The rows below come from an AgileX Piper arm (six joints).
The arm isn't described. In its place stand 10 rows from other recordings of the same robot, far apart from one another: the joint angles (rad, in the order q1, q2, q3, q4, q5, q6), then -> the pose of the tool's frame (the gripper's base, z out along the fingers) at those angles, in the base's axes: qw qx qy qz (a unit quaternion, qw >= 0); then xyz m.
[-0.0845 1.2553 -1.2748 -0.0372 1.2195 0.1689] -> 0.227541 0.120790 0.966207 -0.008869 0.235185 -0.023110 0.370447
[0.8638 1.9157 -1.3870 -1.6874 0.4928 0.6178] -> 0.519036 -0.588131 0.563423 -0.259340 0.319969 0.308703 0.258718
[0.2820 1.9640 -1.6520 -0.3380 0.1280 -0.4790] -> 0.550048 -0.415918 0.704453 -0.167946 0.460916 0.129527 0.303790
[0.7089 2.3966 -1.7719 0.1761 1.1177 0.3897] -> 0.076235 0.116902 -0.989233 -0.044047 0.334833 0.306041 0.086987
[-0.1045 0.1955 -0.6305 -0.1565 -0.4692 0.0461] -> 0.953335 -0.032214 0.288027 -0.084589 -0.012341 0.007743 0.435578
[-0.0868 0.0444 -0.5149 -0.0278 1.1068 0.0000] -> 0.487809 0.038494 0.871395 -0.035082 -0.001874 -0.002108 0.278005
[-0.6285 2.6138 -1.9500 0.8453 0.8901 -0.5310] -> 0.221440 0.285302 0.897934 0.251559 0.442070 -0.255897 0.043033
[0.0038 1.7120 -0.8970 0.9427 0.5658 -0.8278] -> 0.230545 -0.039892 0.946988 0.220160 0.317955 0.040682 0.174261
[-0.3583 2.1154 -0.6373 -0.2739 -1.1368 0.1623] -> 0.609326 0.084565 0.788391 0.003253 0.317701 -0.095121 0.078346
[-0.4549 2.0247 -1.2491 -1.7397 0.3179 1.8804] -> 0.418139 0.322337 0.823130 -0.209082 0.379285 -0.216727 0.166327
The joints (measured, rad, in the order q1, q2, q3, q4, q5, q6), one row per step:
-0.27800 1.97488 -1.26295 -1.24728 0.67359 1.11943
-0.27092 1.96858 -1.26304 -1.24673 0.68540 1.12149
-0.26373 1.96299 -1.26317 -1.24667 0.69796 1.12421
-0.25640 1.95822 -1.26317 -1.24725 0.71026 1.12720
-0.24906 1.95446 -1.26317 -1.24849 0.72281 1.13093
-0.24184 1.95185 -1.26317 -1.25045 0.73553 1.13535
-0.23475 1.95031 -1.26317 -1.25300 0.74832 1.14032
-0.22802 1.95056 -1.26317 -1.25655 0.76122 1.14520
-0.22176 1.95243 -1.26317 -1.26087 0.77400 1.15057
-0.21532 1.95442 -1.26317 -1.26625 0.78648 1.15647
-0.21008 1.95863 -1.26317 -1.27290 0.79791 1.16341
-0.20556 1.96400 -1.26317 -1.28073 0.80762 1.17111
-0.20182 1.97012 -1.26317 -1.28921 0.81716 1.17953
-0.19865 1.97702 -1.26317 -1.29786 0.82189 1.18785
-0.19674 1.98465 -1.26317 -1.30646 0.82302 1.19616
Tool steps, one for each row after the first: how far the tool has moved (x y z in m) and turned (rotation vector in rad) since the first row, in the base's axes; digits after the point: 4 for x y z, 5 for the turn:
-0.0001 0.0022 0.0028 -0.00587 -0.00236 -0.00361
-0.0002 0.0044 0.0053 -0.01200 -0.00417 -0.00784
-0.0003 0.0067 0.0074 -0.01815 -0.00532 -0.01153
-0.0003 0.0089 0.0092 -0.02442 -0.00587 -0.01550
-0.0003 0.0110 0.0106 -0.03085 -0.00569 -0.01972
-0.0002 0.0131 0.0115 -0.03740 -0.00484 -0.02412
0.0000 0.0149 0.0118 -0.04450 -0.00207 -0.02830
0.0002 0.0166 0.0116 -0.05176 0.00188 -0.03266
0.0005 0.0183 0.0113 -0.05966 0.00544 -0.03629
0.0009 0.0195 0.0102 -0.06745 0.01003 -0.04010
0.0014 0.0205 0.0086 -0.07503 0.01451 -0.04297
0.0019 0.0212 0.0068 -0.08282 0.01907 -0.04643
0.0027 0.0219 0.0046 -0.08835 0.02245 -0.04648
0.0037 0.0222 0.0020 -0.09192 0.02510 -0.04494

